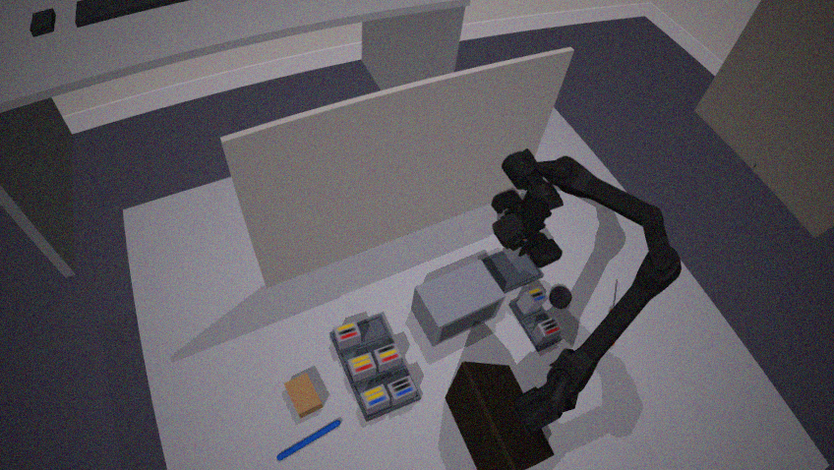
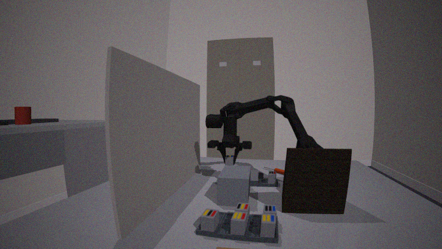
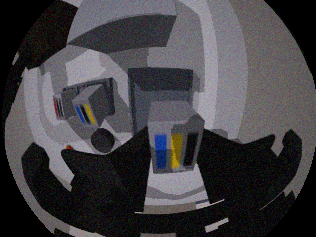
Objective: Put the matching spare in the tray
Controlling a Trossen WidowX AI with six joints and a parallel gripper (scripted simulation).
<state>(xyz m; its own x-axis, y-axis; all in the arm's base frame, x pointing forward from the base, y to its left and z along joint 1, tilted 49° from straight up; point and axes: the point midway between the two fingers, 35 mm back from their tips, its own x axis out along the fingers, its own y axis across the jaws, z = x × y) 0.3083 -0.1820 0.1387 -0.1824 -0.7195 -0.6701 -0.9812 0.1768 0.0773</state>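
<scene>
Now: the tray 80 mm below my gripper tip and 10 mm behind it. Round my gripper tip: grey box 190 mm to the left, 30 mm below, 30 mm behind; holder 150 mm behind, 70 mm below, 30 mm to the left; tall grey panel 200 mm ahead, 160 mm to the left, 150 mm above.
</scene>
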